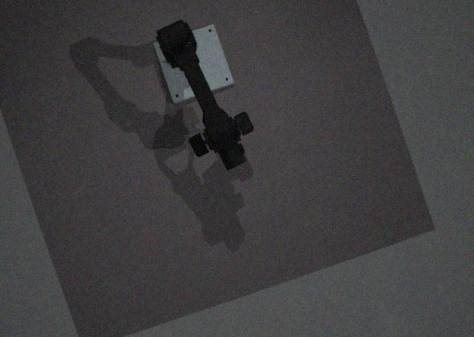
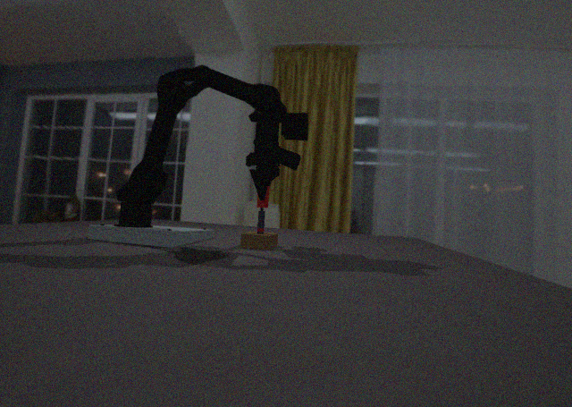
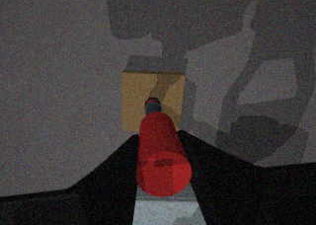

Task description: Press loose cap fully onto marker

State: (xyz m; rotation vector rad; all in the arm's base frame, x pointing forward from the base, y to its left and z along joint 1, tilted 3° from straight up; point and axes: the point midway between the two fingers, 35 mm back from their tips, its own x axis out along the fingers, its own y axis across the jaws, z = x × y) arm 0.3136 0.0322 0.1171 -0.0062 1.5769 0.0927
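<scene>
Now: gripper tip 10 cm above the tan holder block. Round my gripper tip: red cap: 1 cm above.
</scene>
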